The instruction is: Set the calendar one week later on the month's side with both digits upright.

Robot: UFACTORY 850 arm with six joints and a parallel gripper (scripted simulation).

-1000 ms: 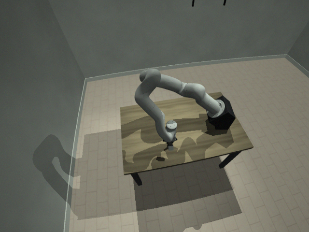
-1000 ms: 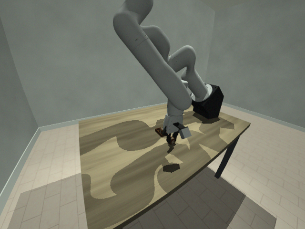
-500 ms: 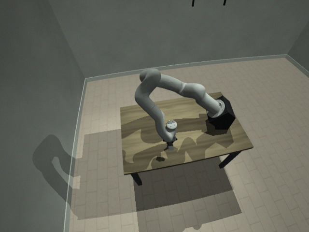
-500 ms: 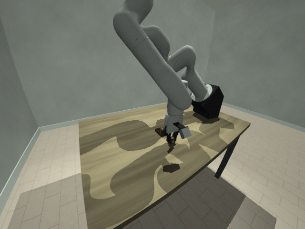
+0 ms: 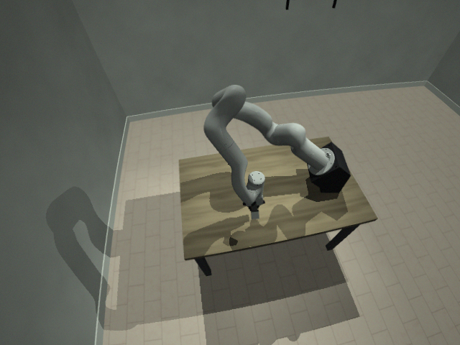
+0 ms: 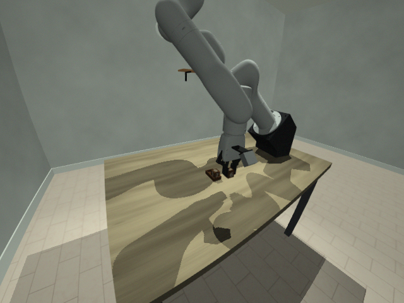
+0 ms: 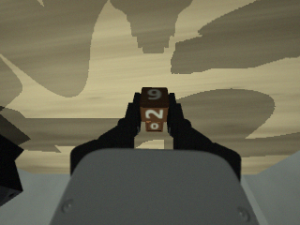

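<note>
Now: the brown digit cube 90 mm to the right of my hand, 70 mm below it and 10 mm ahead of it. Also, from my hand: brown tray (110 mm to the right, 90 mm below, 10 mm ahead).
</note>
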